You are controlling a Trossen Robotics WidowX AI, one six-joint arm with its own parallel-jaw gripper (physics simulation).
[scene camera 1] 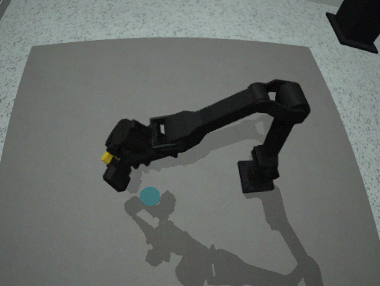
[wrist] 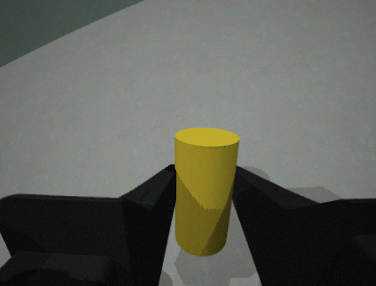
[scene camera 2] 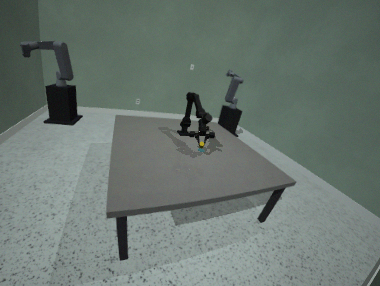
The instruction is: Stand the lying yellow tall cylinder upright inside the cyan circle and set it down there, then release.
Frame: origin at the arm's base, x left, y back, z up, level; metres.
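Where they show: gripper, between the fingertips: (scene camera 1: 110, 161) (wrist: 203, 172) (scene camera 2: 201, 145); arm's base, origin of its link: (scene camera 1: 258, 176) (scene camera 2: 184, 132).
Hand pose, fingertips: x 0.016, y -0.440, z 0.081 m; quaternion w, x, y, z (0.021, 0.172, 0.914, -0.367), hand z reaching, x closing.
Observation:
Each offset is from my fingertips to the top centre of the thing. "spot": to the spot under its first point. Level surfaces: height alone.
The yellow cylinder {dx +0.003, dy +0.010, dz +0.035 m} (scene camera 1: 107, 158) (scene camera 2: 201, 144) (wrist: 204, 195) is held between the two fingers, raised above the table. Its flat end and side show in the wrist view; its exact tilt is hard to tell, and the gripper partly hides it in scene camera 1. My gripper (scene camera 1: 112, 159) (scene camera 2: 201, 142) (wrist: 203, 172) is shut on the yellow cylinder. The cyan circle {spot: dx +0.058, dy +0.114, dz -0.096 m} (scene camera 1: 150, 196) (scene camera 2: 201, 150) lies flat on the table, to the lower right of the gripper in scene camera 1. In scene camera 2 it shows just below the cylinder. It does not show in the wrist view.
The grey-brown table {dz -0.096 m} (scene camera 1: 65, 225) (scene camera 2: 145, 180) bears the arm's base (scene camera 1: 255, 182), right of the circle in scene camera 1. Shadows of the arm fall across the tabletop, some beside the circle. Two other robots on black pedestals (scene camera 2: 62, 104) (scene camera 2: 230, 119) stand on the floor beyond the table.

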